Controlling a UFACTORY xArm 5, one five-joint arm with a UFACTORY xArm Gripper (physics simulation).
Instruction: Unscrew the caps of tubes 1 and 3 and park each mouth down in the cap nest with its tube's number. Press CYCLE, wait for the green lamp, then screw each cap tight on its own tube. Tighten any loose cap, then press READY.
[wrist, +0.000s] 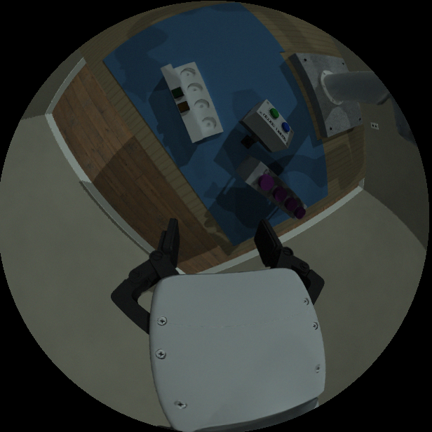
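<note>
My gripper (219, 229) is open, with nothing between its fingers, high above the table's near edge. The tube rack (250, 170) stands at the lower right of the mat. Purple caps (266, 182) (280, 194) (291, 203) (300, 212) sit in a row on its tubes; the tube numbers are not readable. The white cap nest (210, 111) stands at the upper left of the mat, and its round seats hold no caps. It has a dark green square (177, 92) and a dark orange square (183, 106) on its side. The button box (270, 131) has a green button (274, 113) and a blue button (286, 127).
The blue mat (225, 45) lies on the wooden table (120, 103). A small dark block (248, 142) is beside the button box. The robot's grey base plate (345, 117) and arm column (355, 87) stand at the right. Shadows fall across the mat and the rack.
</note>
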